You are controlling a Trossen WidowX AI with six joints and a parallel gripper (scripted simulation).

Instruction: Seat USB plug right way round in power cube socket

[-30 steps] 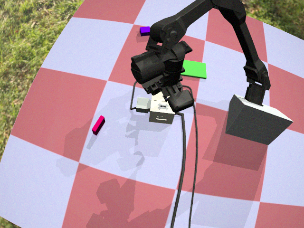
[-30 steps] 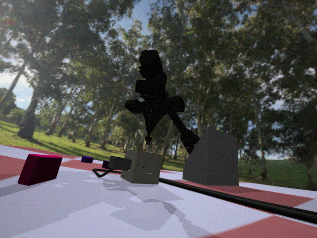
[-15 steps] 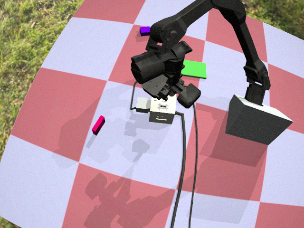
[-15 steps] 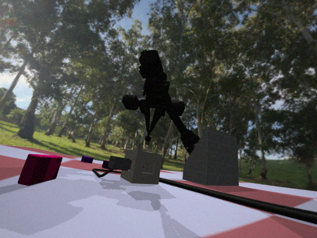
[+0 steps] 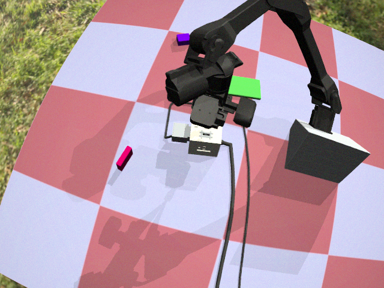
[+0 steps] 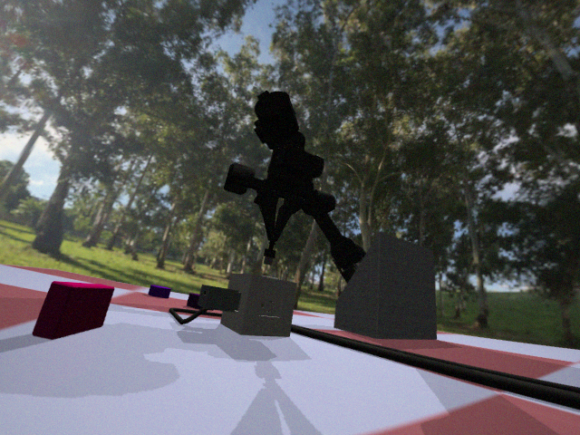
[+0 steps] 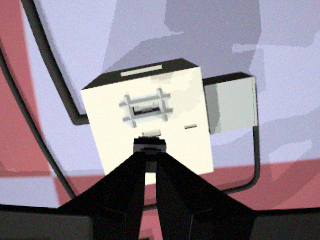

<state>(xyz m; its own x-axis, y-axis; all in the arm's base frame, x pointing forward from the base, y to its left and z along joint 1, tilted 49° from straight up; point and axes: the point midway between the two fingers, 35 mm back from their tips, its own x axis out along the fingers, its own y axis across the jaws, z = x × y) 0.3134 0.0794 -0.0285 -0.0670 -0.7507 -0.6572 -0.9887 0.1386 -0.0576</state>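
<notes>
The black USB plug is 2 cm below my gripper tip. Also, from my gripper tip: green pad 7 cm behind, 22 cm to the right, 13 cm below; socket 1 cm to the left, 7 cm below; magenta block 19 cm ahead, 9 cm to the left, 12 cm below.
</notes>
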